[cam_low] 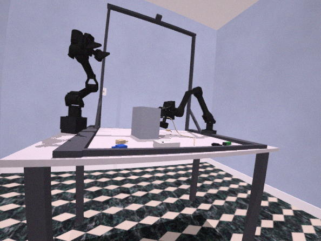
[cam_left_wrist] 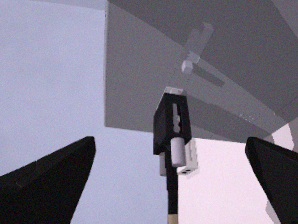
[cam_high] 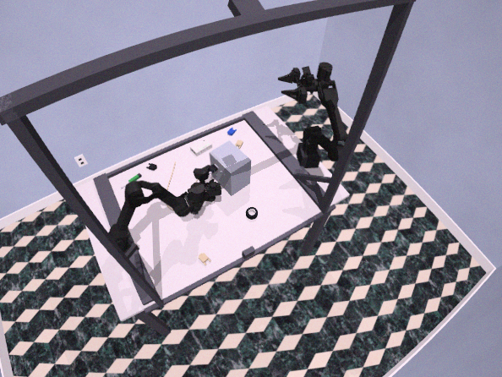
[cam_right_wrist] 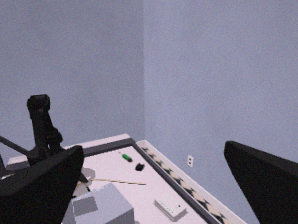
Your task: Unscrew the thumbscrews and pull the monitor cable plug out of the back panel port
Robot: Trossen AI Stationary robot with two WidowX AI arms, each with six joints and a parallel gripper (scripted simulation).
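The grey box lies 3 cm ahead of my left hand, 13 cm to the right of it and 5 cm below it.
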